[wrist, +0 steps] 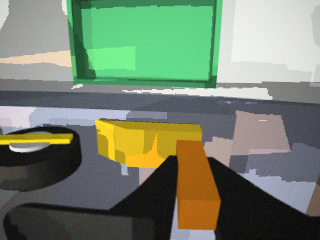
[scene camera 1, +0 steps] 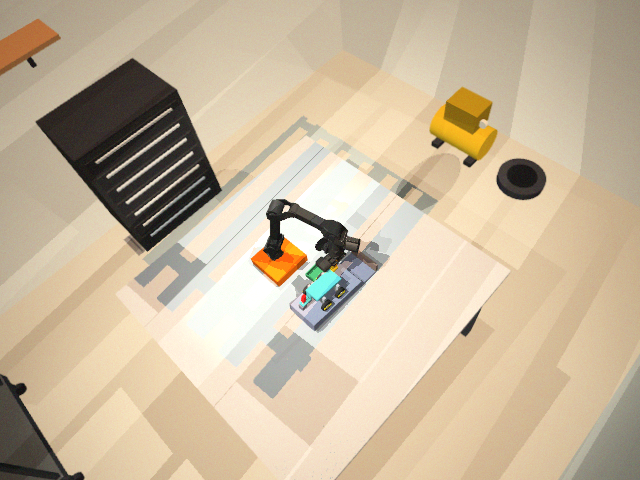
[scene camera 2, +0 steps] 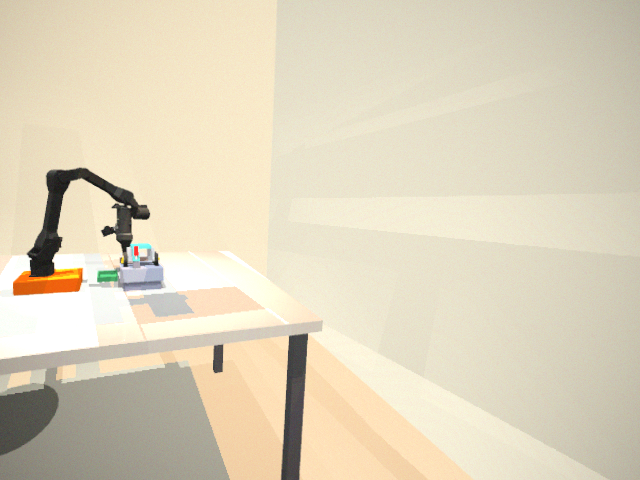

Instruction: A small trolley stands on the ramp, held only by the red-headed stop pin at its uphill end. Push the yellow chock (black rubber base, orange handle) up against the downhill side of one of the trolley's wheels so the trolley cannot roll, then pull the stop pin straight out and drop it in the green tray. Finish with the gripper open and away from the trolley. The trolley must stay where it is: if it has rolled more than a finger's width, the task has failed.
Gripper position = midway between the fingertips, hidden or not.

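My gripper [wrist: 189, 164] is carrying a yellow chock [wrist: 132, 143]. A ramp [scene camera 1: 313, 315] is visible, with the wrist view also showing the ramp [wrist: 99, 183] and scene camera 2 likewise showing the ramp [scene camera 2: 148, 271]. A cyan trolley [scene camera 1: 325, 281] is visible too.
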